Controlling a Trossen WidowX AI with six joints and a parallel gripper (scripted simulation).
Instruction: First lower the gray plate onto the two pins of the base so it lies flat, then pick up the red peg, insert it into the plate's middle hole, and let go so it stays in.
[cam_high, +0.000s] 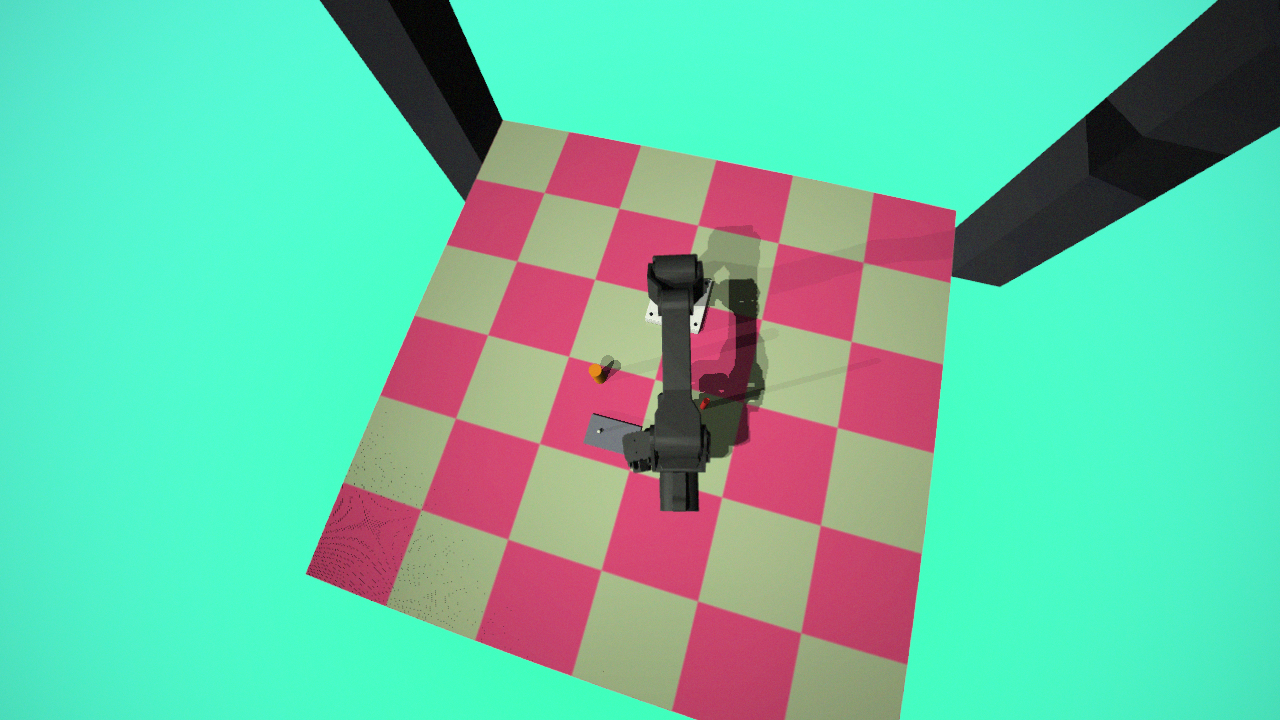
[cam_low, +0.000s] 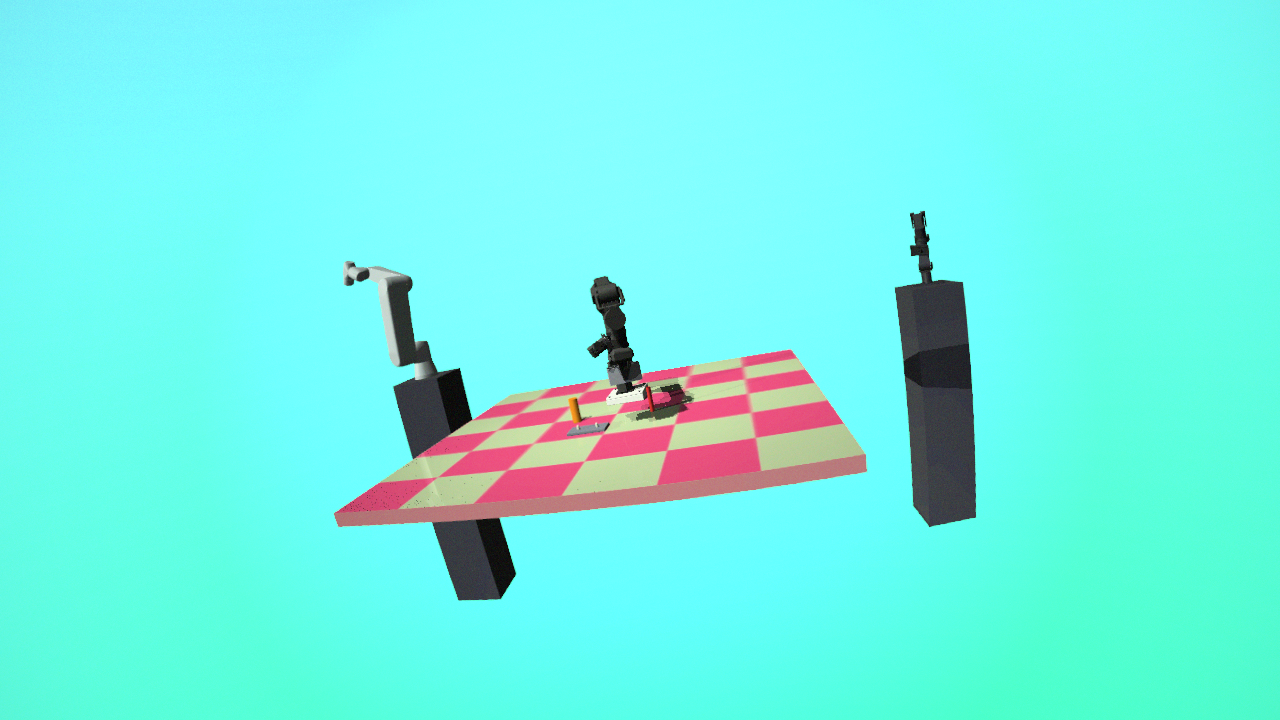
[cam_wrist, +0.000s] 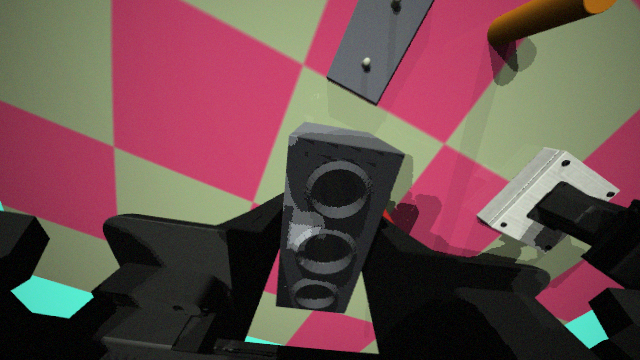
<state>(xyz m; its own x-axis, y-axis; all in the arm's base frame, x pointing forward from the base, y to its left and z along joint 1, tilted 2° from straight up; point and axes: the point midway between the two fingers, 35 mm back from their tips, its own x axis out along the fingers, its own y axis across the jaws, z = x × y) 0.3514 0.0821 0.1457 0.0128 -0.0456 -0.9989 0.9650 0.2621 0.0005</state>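
My gripper tip is now 140 mm to the left of the base and 130 mm above it. From my gripper tip the other things lie so: red peg: 120 mm behind, 40 mm to the left, 100 mm below; orange peg: 130 mm behind, 210 mm to the right, 100 mm below; gray plate: 30 mm above.
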